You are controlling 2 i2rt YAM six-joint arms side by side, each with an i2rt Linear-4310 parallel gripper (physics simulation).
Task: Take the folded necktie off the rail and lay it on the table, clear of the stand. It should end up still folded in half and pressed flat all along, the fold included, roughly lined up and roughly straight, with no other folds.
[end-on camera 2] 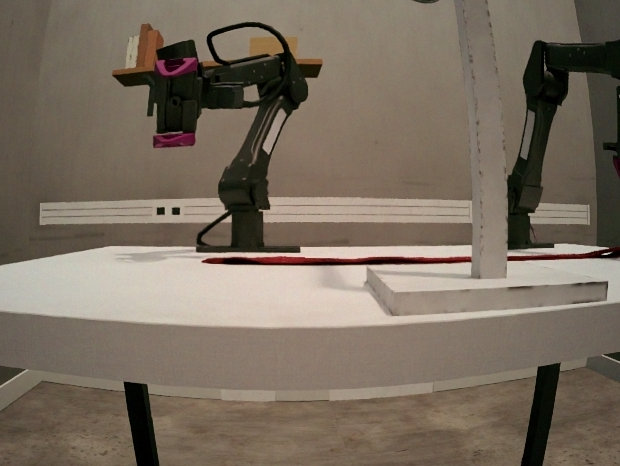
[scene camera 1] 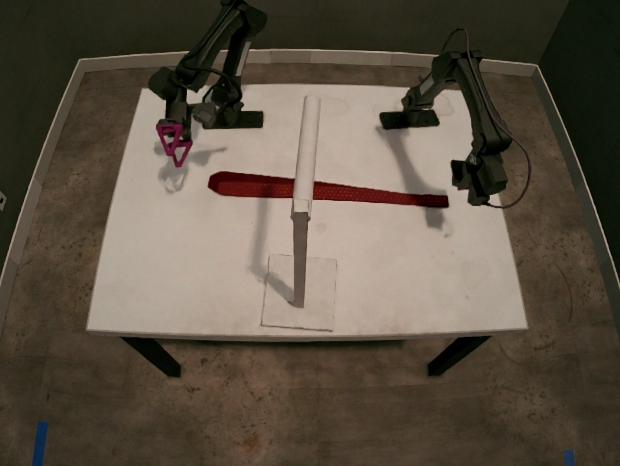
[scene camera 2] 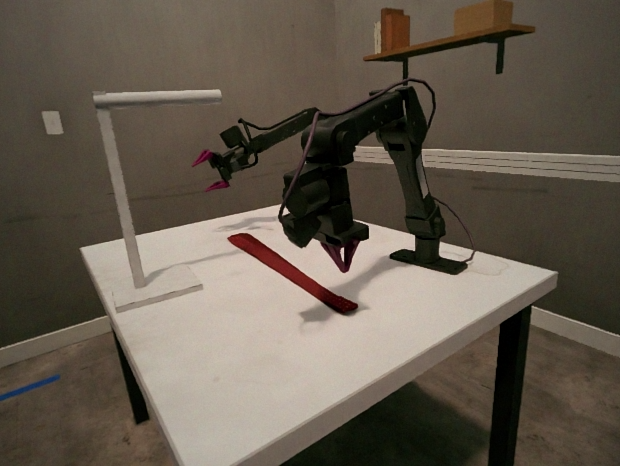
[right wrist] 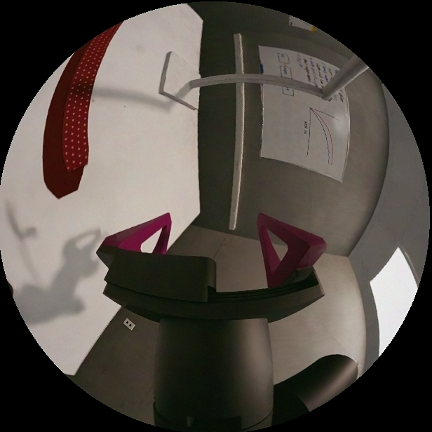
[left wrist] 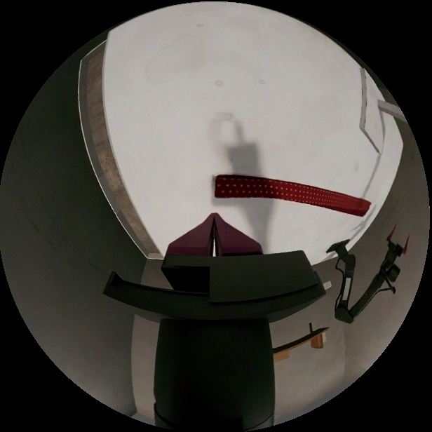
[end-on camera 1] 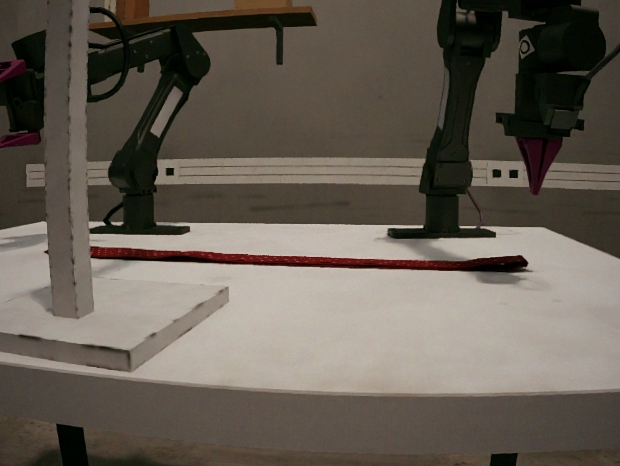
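The folded red necktie [scene camera 1: 350, 192] [scene camera 2: 285, 268] [end-on camera 2: 325, 261] [left wrist: 295, 192] lies roughly straight on the table, passing under the rail [scene camera 1: 308, 140] [scene camera 2: 160, 98] and apart from the stand's base [scene camera 1: 320, 310] [end-on camera 1: 175, 305]. Its fold end, at the right in end-on camera 1, stands slightly raised with a dark gap between the layers. In the right wrist view, the dotted narrower layer lies on the wider, darker layer of the necktie [right wrist: 77, 130], which sticks out past it. My left gripper [scene camera 2: 344, 270] [end-on camera 1: 534, 192] [left wrist: 213, 217] is shut and empty above the table near the fold end. My right gripper [scene camera 1: 175, 159] [end-on camera 2: 174, 103] [right wrist: 214, 217] is open and empty, off the wide end.
The stand's post [scene camera 1: 299, 260] [scene camera 2: 120, 200] [end-on camera 1: 67, 200] [end-on camera 2: 488, 175] rises from its base near the table's front edge, and the rail overhangs the necktie's middle. A wall shelf [scene camera 2: 451, 42] with books and a box hangs behind the arms.
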